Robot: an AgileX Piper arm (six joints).
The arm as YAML. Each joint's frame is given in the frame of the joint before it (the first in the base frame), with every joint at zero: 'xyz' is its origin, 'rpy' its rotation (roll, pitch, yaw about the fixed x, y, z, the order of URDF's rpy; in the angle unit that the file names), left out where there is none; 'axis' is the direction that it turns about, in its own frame. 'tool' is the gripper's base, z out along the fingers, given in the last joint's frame.
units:
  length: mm
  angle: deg
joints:
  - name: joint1
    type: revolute
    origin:
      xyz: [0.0, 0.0, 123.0]
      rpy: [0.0, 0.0, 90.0]
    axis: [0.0, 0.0, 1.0]
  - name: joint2
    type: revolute
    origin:
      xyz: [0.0, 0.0, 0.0]
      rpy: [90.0, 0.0, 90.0]
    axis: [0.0, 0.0, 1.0]
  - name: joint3
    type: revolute
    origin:
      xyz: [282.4, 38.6, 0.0]
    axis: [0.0, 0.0, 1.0]
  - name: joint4
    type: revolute
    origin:
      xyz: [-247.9, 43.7, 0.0]
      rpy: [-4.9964, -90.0, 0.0]
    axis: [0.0, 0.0, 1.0]
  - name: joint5
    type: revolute
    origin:
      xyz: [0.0, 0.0, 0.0]
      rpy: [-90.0, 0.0, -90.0]
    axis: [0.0, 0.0, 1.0]
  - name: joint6
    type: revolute
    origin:
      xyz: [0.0, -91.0, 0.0]
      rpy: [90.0, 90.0, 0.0]
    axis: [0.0, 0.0, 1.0]
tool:
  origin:
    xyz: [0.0, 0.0, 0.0]
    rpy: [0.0, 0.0, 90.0]
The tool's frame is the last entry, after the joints.
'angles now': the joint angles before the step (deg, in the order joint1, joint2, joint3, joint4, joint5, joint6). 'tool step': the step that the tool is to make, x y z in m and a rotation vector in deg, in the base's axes. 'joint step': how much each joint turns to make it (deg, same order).
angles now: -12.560 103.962 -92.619 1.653 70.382 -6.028
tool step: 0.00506 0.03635 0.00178 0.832 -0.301 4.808
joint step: 5.395 -0.270 0.001 0.754 0.098 0.524
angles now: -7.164 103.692 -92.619 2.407 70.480 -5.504
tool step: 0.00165 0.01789 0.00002 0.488 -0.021 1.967
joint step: 2.653 0.000 0.001 0.334 0.000 0.670
